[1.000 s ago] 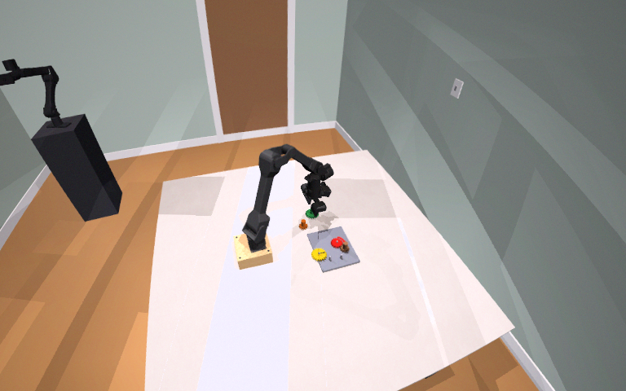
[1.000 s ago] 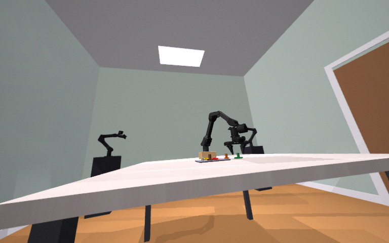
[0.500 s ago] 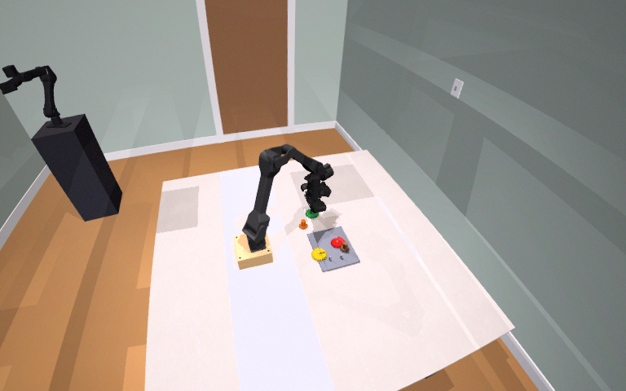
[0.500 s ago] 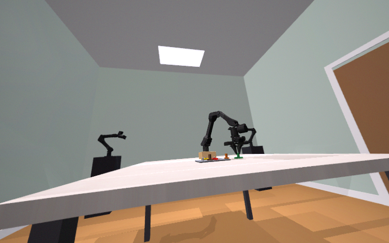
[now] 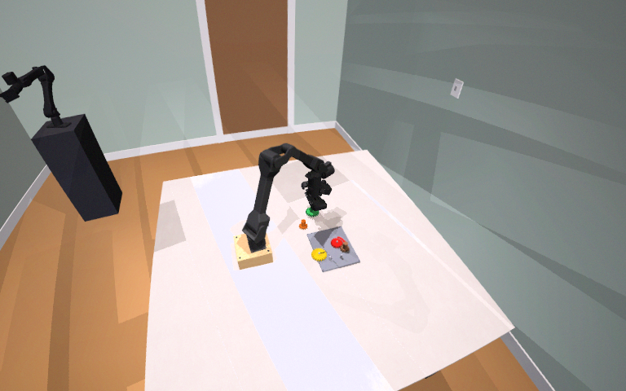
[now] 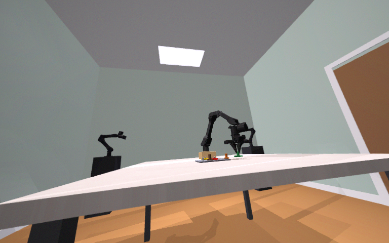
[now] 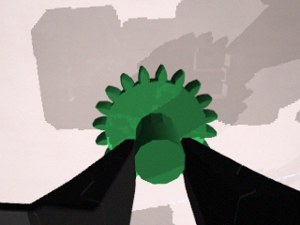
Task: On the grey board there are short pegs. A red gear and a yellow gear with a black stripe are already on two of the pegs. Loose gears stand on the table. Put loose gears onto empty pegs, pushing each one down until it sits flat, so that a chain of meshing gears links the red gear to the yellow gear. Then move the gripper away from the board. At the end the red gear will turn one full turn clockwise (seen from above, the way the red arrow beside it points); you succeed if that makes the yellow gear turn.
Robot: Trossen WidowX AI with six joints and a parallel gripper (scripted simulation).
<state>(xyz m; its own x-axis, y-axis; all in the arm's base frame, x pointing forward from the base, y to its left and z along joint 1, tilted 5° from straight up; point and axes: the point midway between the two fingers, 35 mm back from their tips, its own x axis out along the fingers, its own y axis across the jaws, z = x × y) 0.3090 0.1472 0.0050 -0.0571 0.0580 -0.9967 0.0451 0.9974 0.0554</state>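
Right now my gripper tip is 40 mm short of the brown gear, 250 mm to the left of it and 20 mm above it. Also, from my gripper tip: red gear (30 mm ahead, 210 mm to the right, 20 mm below); then green gear (10 mm below); then small orange gear (70 mm behind, 60 mm to the right, 20 mm below).
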